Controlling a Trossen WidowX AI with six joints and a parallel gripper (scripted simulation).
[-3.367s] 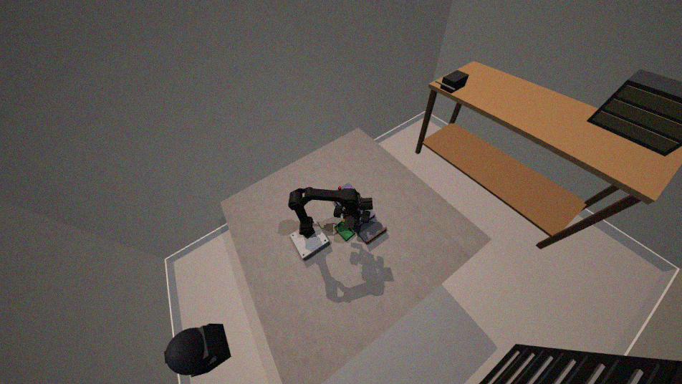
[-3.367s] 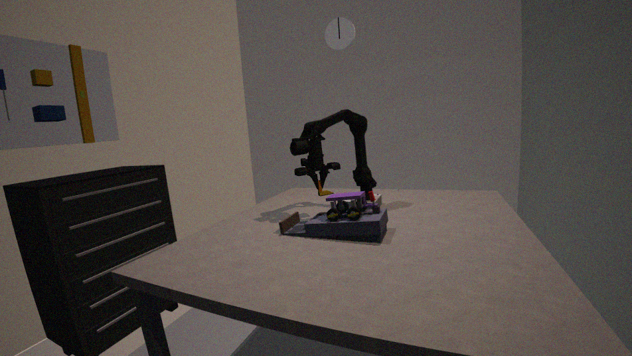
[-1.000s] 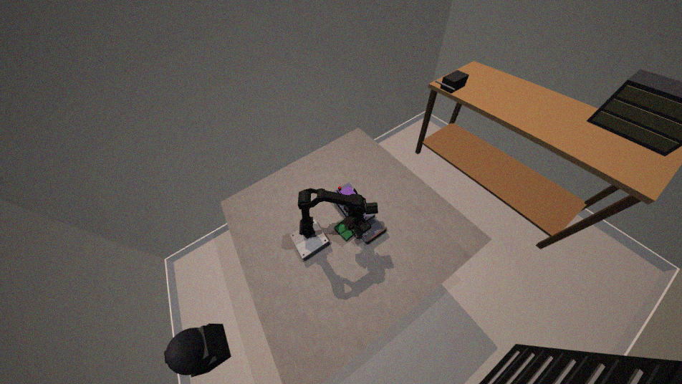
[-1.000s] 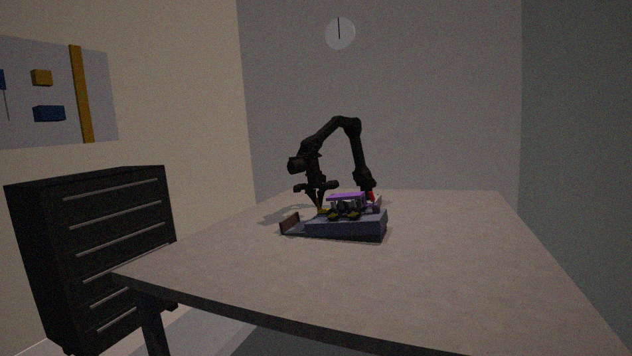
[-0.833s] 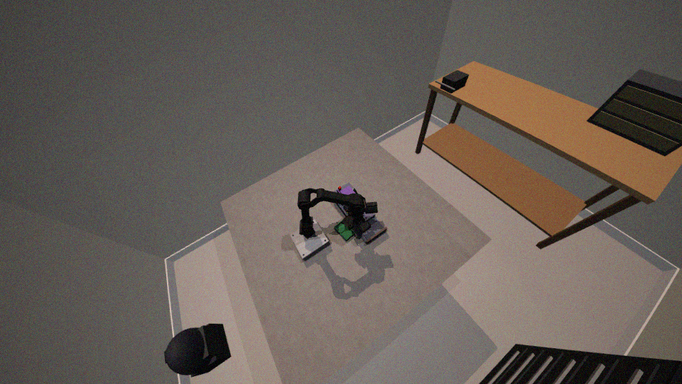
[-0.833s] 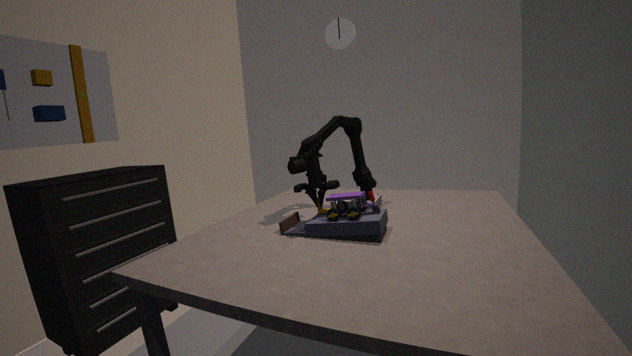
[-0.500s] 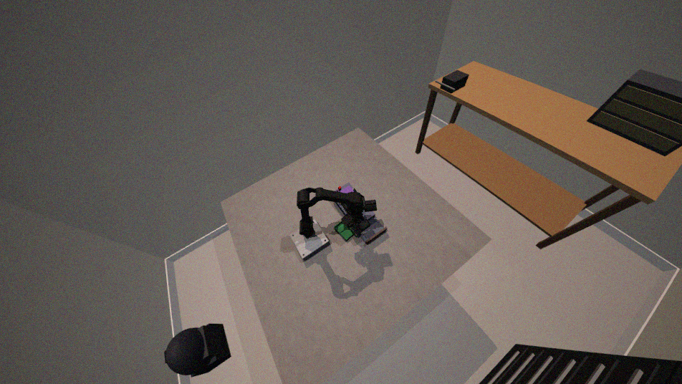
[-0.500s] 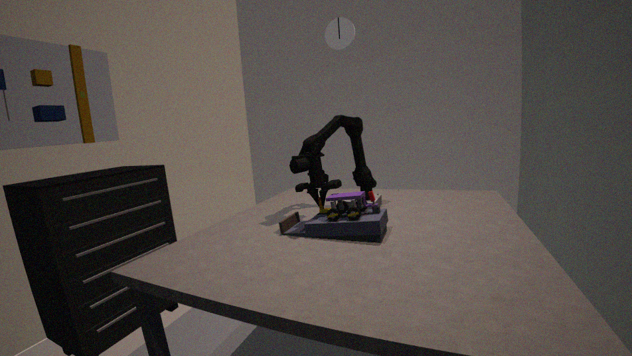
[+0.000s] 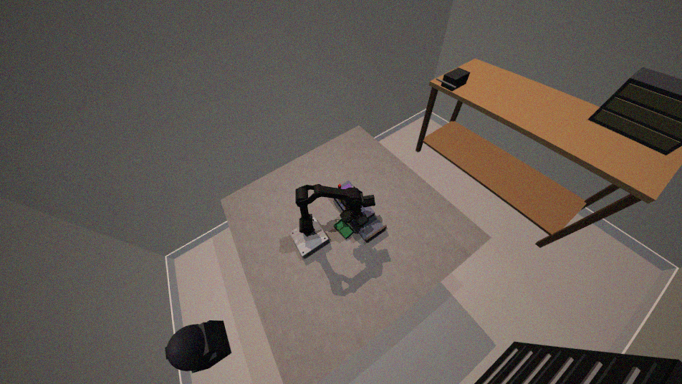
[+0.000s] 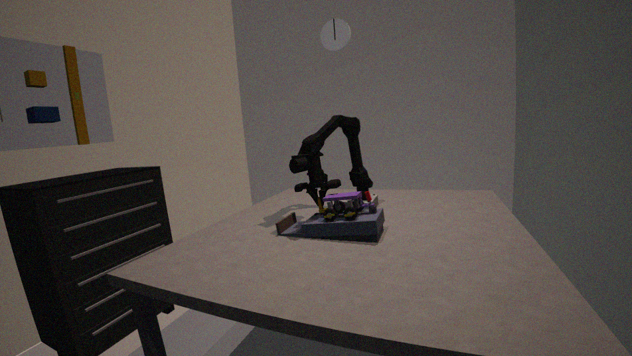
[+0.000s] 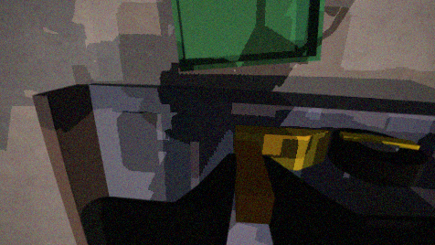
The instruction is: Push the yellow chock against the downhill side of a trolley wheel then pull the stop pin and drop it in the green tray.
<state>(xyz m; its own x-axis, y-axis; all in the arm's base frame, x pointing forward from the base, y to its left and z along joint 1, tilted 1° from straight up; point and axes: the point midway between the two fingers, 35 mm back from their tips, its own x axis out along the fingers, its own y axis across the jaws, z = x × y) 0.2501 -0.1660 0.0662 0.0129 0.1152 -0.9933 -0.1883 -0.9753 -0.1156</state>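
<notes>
Now: gripper tip 2 cm to the right of the yellow chock and 1 cm above it. The rest, counted from my gripper tip: purple trolley (7 cm ahead, 10 cm to the left, 2 cm above); then grey ramp (7 cm ahead, 10 cm to the left, 5 cm below); then green tray (8 cm behind, 2 cm to the left, 10 cm below).
</notes>
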